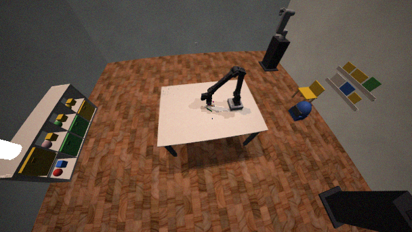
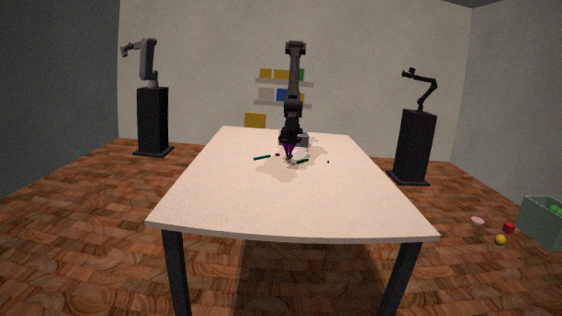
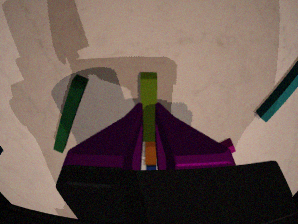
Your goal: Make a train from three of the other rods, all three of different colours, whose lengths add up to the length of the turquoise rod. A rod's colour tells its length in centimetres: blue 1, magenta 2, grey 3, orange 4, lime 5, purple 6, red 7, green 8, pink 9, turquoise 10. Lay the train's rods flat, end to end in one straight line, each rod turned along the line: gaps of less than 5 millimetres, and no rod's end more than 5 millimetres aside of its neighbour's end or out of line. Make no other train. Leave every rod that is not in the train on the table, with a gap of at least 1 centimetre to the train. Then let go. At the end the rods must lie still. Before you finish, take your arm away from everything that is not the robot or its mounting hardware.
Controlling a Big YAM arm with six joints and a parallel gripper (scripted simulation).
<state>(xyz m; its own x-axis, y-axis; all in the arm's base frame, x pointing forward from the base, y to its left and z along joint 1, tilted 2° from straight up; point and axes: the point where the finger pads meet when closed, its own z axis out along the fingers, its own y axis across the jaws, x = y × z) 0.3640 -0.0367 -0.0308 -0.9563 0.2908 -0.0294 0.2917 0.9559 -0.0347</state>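
Right now my hand is 10 mm above the lime rod. The rest, counted from my hand: magenta rod: 70 mm behind, 50 mm to the right, 20 mm below; orange rod: 40 mm behind, 10 mm to the left, 20 mm below; green rod: 70 mm to the left, 20 mm below.
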